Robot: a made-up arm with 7 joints. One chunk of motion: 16 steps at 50 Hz.
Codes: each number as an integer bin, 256 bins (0 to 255) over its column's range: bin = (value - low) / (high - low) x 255, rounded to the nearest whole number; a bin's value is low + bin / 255 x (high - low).
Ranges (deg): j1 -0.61..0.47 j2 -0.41..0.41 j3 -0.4..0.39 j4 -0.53..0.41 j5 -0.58..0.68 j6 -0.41..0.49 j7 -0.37..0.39
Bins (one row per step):
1: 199 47 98 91 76 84 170
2: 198 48 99 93 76 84 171
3: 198 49 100 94 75 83 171
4: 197 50 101 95 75 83 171
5: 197 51 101 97 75 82 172
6: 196 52 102 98 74 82 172
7: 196 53 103 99 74 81 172
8: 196 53 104 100 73 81 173
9: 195 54 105 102 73 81 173
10: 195 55 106 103 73 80 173
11: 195 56 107 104 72 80 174
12: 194 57 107 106 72 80 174
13: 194 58 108 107 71 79 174
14: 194 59 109 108 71 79 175
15: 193 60 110 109 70 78 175
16: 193 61 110 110 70 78 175
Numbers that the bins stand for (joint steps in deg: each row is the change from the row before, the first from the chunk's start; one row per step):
1: 0.233 -0.259 -0.096 -0.195 -0.204 -0.114 0.137
2: 0.229 -0.256 -0.093 -0.187 -0.204 -0.114 0.140
3: 0.229 -0.252 -0.090 -0.183 -0.209 -0.117 0.140
4: 0.224 -0.249 -0.087 -0.180 -0.209 -0.117 0.140
5: 0.224 -0.246 -0.087 -0.172 -0.209 -0.121 0.143
6: 0.220 -0.243 -0.084 -0.169 -0.214 -0.121 0.143
7: 0.220 -0.240 -0.081 -0.165 -0.214 -0.124 0.143
8: 0.220 -0.240 -0.078 -0.161 -0.219 -0.124 0.146
9: 0.216 -0.236 -0.075 -0.154 -0.219 -0.124 0.146
10: 0.216 -0.233 -0.072 -0.150 -0.219 -0.128 0.146
11: 0.216 -0.230 -0.069 -0.147 -0.224 -0.128 0.149
12: 0.212 -0.227 -0.069 -0.139 -0.224 -0.128 0.149
13: 0.212 -0.223 -0.065 -0.136 -0.229 -0.131 0.149
14: 0.212 -0.220 -0.062 -0.132 -0.229 -0.131 0.152
15: 0.207 -0.217 -0.059 -0.128 -0.234 -0.135 0.152
16: 0.207 -0.214 -0.059 -0.125 -0.234 -0.135 0.152

